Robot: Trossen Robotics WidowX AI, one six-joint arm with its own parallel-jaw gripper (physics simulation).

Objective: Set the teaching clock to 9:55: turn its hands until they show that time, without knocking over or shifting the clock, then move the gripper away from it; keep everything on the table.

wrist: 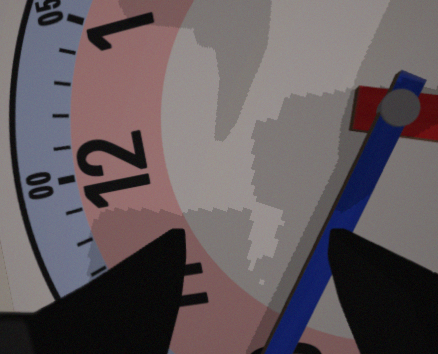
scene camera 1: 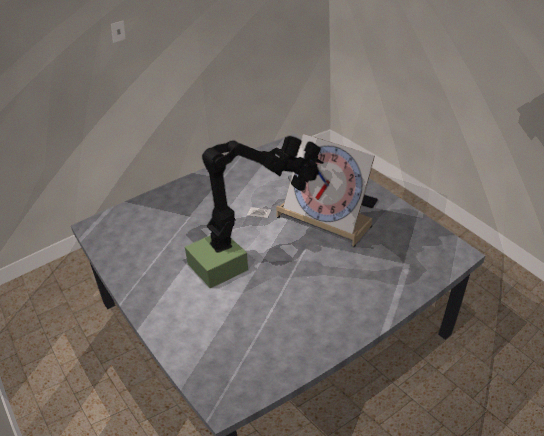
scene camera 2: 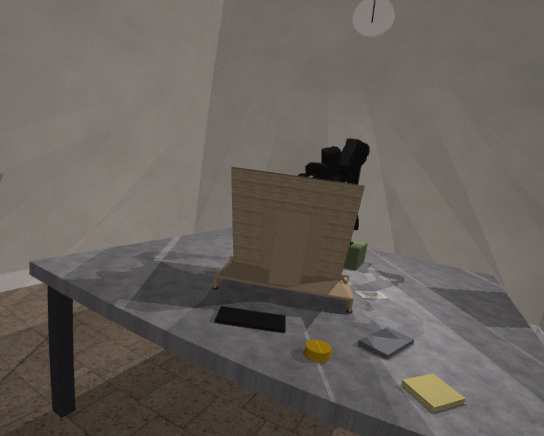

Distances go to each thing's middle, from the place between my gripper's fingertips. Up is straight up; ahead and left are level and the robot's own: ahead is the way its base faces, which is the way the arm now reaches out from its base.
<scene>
I see my gripper 80 mm above the short red hand [wrist: 366, 99], 30 mm to the left of it and 10 mm past it. Also, from my hand: teaching clock [scene camera 2: 251, 189] (60 mm below, 30 mm to the right, 10 mm ahead); then black slab [scene camera 2: 230, 316] (240 mm below, 220 mm ahead, 20 mm to the left); then long blue hand [wrist: 381, 138] (30 mm below, 10 mm to the left).
</scene>
